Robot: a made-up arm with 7 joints. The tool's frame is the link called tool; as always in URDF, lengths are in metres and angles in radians. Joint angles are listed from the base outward. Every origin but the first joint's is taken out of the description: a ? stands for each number. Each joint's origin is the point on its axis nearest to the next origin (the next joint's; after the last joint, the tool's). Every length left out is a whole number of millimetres.
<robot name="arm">
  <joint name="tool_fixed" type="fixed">
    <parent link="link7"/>
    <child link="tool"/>
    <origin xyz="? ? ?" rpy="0 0 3.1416"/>
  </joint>
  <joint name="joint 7" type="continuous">
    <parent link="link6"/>
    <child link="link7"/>
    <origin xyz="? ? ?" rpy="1.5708 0 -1.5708"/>
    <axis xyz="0 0 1"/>
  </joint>
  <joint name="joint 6" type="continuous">
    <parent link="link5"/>
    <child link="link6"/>
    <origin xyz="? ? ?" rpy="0 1.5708 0"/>
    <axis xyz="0 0 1"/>
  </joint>
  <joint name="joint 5" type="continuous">
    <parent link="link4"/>
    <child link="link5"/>
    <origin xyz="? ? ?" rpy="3.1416 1.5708 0"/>
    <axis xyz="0 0 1"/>
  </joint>
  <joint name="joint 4" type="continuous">
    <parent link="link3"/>
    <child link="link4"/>
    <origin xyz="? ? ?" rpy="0 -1.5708 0"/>
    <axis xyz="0 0 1"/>
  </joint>
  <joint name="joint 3" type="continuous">
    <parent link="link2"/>
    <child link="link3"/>
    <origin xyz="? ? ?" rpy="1.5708 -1.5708 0"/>
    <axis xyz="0 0 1"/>
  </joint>
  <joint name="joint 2" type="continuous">
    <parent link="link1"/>
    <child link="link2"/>
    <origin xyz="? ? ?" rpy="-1.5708 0 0"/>
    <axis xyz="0 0 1"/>
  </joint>
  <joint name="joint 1" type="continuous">
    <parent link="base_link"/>
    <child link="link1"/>
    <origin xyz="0 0 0.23"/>
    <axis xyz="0 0 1"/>
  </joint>
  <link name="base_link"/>
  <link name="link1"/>
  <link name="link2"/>
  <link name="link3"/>
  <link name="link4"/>
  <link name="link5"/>
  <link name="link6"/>
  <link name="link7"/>
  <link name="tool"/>
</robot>
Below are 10 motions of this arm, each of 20 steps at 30 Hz.
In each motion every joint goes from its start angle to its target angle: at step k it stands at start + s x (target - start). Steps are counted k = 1, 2, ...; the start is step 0. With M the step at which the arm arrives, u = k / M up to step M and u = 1 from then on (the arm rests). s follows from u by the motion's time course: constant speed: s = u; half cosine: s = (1 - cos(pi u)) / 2; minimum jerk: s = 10 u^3 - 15 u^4 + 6 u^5.
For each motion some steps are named. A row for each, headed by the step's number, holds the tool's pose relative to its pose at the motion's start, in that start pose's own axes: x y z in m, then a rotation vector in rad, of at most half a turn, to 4 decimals.
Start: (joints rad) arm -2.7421 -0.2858 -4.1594 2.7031 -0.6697 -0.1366 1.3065
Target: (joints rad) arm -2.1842 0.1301 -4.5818 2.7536 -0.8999 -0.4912 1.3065
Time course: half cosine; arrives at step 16
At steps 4, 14, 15, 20:
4: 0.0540 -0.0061 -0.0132 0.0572 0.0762 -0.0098
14: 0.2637 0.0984 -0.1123 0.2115 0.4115 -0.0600
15: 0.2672 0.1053 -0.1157 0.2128 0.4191 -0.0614
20: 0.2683 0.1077 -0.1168 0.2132 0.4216 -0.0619

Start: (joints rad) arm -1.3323 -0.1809 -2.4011 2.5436 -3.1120 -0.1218 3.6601
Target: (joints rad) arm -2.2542 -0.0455 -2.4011 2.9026 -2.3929 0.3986 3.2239
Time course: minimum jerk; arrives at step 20
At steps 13, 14, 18, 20:
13: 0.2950 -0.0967 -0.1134 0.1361 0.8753 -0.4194
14: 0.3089 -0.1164 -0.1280 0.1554 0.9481 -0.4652
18: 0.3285 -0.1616 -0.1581 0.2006 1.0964 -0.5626
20: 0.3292 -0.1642 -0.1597 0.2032 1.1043 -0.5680

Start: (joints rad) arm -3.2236 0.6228 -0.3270 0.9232 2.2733 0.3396 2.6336
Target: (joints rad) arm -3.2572 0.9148 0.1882 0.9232 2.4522 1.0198 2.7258
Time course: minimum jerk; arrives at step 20
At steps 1, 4, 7, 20:
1: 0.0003 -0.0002 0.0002 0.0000 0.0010 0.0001
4: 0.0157 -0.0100 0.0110 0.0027 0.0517 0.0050
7: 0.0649 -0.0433 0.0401 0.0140 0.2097 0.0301
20: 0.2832 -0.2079 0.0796 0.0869 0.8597 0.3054

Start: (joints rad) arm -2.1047 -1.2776 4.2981 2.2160 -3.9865 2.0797 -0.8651
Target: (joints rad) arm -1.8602 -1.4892 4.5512 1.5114 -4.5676 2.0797 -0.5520
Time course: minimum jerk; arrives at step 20
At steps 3, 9, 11, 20:
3: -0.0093 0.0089 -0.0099 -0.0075 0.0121 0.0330
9: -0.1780 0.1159 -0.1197 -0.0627 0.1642 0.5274
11: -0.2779 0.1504 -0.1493 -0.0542 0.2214 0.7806
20: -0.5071 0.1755 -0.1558 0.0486 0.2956 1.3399

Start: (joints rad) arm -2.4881 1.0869 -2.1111 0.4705 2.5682 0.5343 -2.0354
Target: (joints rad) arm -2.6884 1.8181 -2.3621 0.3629 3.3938 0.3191 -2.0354
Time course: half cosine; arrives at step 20
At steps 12, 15, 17, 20:
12: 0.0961 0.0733 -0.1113 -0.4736 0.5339 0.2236
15: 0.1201 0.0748 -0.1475 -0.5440 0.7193 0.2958
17: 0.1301 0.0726 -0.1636 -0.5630 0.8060 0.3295
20: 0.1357 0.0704 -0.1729 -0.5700 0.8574 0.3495

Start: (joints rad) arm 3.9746 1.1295 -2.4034 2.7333 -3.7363 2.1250 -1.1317
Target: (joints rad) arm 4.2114 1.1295 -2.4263 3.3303 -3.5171 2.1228 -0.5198
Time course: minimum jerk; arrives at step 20
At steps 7, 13, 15, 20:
7: 0.0697 -0.0388 0.0702 0.1171 -0.0579 0.0003
13: 0.1827 -0.1761 0.2245 0.3469 -0.2616 0.0139
15: 0.1996 -0.2186 0.2603 0.3933 -0.3273 0.0194
20: 0.2094 -0.2537 0.2874 0.4260 -0.3829 0.0241

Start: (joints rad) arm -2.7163 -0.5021 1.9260 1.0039 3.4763 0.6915 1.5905
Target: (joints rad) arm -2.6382 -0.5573 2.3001 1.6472 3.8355 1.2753 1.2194
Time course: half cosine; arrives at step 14
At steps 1, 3, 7, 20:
1: 0.0049 0.0037 0.0018 -0.0136 0.0049 0.0003
3: 0.0427 0.0326 0.0136 -0.1178 0.0397 0.0061
7: 0.1947 0.1579 0.0175 -0.5168 0.1258 0.0895
20: 0.3499 0.3218 -0.0663 -0.9216 0.0910 0.3332

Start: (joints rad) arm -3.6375 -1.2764 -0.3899 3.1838 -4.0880 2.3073 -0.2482
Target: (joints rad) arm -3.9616 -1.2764 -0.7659 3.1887 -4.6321 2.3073 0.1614
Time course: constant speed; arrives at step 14
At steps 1, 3, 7, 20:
1: 0.0055 0.0142 0.0141 -0.0430 -0.0339 0.0810
3: 0.0141 0.0423 0.0417 -0.1348 -0.0996 0.2394
7: 0.0230 0.0957 0.0935 -0.3425 -0.2202 0.5402
20: 0.0193 0.1760 0.1711 -0.7896 -0.3813 0.9994

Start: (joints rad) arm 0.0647 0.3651 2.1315 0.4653 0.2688 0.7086 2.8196
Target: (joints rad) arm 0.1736 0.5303 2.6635 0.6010 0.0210 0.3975 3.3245
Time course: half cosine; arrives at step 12
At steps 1, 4, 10, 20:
1: -0.0019 0.0049 -0.0009 0.0041 -0.0055 -0.0061
4: -0.0225 0.0758 -0.0148 0.0471 -0.0912 -0.0907
10: -0.0071 0.3066 -0.0723 0.0110 -0.4063 -0.3422
20: 0.0013 0.3292 -0.0792 -0.0064 -0.4382 -0.3670

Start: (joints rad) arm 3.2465 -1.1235 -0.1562 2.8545 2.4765 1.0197 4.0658
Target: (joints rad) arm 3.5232 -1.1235 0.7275 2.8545 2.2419 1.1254 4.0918
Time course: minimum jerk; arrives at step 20
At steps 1, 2, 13, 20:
1: 0.0000 0.0001 -0.0001 -0.0004 0.0007 0.0006
2: 0.0003 0.0005 -0.0004 -0.0026 0.0050 0.0042
13: 0.0573 0.0557 -0.0328 -0.2153 0.5027 0.3167
20: 0.0870 0.0782 -0.0466 -0.2734 0.6784 0.3867

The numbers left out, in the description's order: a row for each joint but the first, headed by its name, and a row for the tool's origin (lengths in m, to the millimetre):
tool: 0 0 0
joint 7: -0.089 0.069 0
joint 6: 0 0 0
joint 5: -0.452 -0.102 0
joint 4: 0 -0.08 0
joint 3: 0 -0.281 0
joint 2: 0 0 0

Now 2 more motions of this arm.
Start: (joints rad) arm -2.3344 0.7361 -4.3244 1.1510 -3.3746 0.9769 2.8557
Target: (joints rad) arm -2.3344 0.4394 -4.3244 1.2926 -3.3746 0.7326 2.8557
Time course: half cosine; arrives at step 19
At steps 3, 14, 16, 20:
3: -0.0010 -0.0030 0.0014 0.0123 -0.0115 -0.0143
14: -0.0148 -0.0461 0.0162 0.1629 -0.1598 -0.2034
16: -0.0168 -0.0522 0.0175 0.1813 -0.1789 -0.2286
20: -0.0180 -0.0559 0.0182 0.1921 -0.1903 -0.2438

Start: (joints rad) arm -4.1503 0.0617 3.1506 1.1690 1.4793 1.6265 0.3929
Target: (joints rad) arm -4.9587 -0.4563 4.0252 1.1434 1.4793 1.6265 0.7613
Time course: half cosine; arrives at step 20
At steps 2, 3, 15, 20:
2: 0.0070 0.0041 0.0014 -0.0016 -0.0019 0.0222
3: 0.0154 0.0092 0.0031 -0.0030 -0.0048 0.0495
15: 0.1499 0.1241 0.0239 0.1071 -0.2792 0.6520
20: 0.1519 0.1276 0.0235 0.1440 -0.3657 0.7152

